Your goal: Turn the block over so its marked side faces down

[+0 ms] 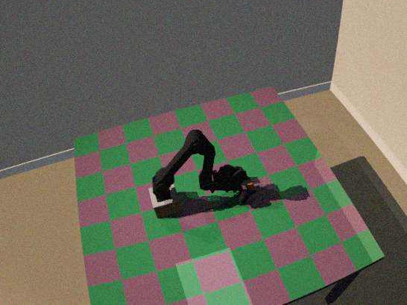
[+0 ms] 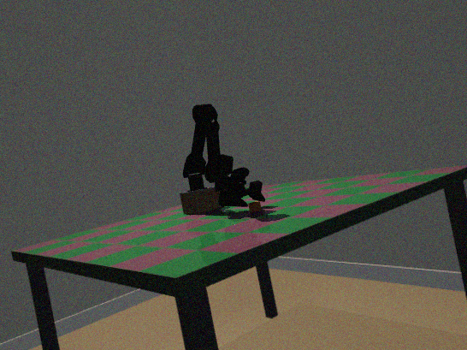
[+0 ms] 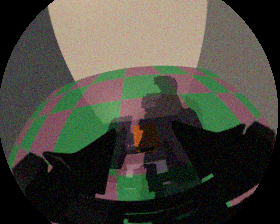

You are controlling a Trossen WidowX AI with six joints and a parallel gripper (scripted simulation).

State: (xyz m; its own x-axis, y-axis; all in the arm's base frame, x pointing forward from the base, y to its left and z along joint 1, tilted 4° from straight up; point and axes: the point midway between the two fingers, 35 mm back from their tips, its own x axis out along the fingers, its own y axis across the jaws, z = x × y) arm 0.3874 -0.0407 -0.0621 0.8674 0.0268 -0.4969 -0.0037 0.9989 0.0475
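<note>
The block is 2 cm behind my gripper tip and 1 cm below it.
</note>
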